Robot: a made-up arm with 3 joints.
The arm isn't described. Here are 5 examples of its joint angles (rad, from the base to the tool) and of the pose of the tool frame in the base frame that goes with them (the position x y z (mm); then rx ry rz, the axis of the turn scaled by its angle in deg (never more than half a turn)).
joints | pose
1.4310 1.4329 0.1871 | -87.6 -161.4 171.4 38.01 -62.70 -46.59
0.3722 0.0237 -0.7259 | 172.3 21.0 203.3 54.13 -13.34 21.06
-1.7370 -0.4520 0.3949 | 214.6 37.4 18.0 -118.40 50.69 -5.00
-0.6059 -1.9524 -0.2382 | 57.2 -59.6 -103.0 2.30 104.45 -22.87
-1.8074 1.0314 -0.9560 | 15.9 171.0 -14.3 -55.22 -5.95 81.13
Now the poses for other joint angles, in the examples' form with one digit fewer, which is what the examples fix.
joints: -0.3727 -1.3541 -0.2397
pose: 158 7 -58 2.4 75.4 1.3
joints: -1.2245 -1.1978 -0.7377
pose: 164 -85 -6 -21.8 45.9 -33.3
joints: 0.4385 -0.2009 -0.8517
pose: 191 32 167 67.4 -2.2 18.2
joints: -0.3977 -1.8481 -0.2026
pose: 78 -17 -107 7.6 102.0 -7.9
